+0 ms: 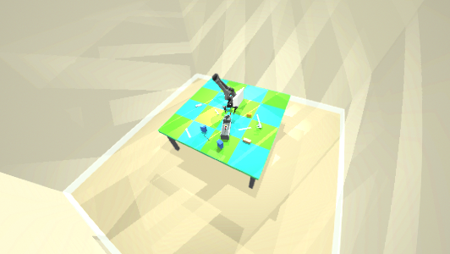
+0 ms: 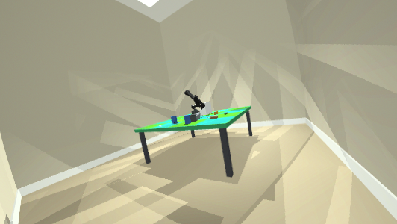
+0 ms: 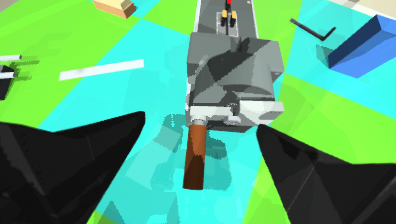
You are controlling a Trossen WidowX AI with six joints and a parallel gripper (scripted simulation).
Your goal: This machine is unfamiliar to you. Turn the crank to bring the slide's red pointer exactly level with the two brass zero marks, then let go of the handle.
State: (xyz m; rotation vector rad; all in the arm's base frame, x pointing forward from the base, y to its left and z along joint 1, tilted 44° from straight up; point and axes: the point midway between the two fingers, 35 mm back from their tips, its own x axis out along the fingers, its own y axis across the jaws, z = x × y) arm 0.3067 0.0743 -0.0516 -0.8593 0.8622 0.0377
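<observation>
My gripper tip is now 2 cm past the crank handle, 1 cm to the left of it and 2 cm above it. The rest, counted from my gripper tip: red pointer (19 cm ahead, 5 cm to the left, 2 cm below); orange piece (17 cm behind, 18 cm to the left, 8 cm below); tan block (19 cm ahead, 31 cm to the left, 9 cm below).
</observation>
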